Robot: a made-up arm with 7 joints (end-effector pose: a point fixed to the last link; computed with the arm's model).
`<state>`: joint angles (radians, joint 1 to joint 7).
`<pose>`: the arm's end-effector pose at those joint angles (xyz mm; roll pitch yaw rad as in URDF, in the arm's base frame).
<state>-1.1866 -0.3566 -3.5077 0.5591 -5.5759 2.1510 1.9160</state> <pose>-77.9 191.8 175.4 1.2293 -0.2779 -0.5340</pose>
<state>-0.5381 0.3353 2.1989 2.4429 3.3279 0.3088 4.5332</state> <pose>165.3 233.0 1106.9 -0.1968 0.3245 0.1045</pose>
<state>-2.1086 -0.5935 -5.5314 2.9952 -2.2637 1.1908 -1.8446</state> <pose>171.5 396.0 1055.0 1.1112 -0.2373 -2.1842</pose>
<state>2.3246 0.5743 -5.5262 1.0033 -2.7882 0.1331 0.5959</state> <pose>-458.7 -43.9 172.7 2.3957 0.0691 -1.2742</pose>
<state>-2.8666 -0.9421 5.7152 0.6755 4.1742 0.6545 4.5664</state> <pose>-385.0 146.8 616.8 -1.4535 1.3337 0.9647</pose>
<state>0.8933 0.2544 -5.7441 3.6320 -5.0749 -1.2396 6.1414</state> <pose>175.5 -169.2 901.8 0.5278 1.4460 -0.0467</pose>
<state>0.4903 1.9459 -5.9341 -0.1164 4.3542 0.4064 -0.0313</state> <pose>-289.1 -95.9 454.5 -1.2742 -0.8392 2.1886</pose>
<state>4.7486 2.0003 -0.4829 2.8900 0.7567 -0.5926 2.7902</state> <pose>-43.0 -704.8 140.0 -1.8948 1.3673 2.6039</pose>
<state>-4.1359 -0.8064 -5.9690 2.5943 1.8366 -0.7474 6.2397</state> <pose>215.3 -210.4 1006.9 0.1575 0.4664 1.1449</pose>
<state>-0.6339 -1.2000 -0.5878 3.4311 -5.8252 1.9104 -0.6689</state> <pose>-477.1 455.5 615.8 0.2294 -0.4187 1.6394</pose>
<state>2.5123 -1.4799 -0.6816 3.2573 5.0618 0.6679 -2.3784</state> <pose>600.7 -527.7 359.5 1.7987 -0.4899 1.4012</pose>
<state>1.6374 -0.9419 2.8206 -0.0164 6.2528 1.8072 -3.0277</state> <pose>-13.1 183.4 257.0 -0.2950 -0.3545 -1.4645</pose>
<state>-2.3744 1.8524 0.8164 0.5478 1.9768 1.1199 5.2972</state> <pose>395.3 -102.6 184.0 0.8158 1.1470 0.1762</pose>
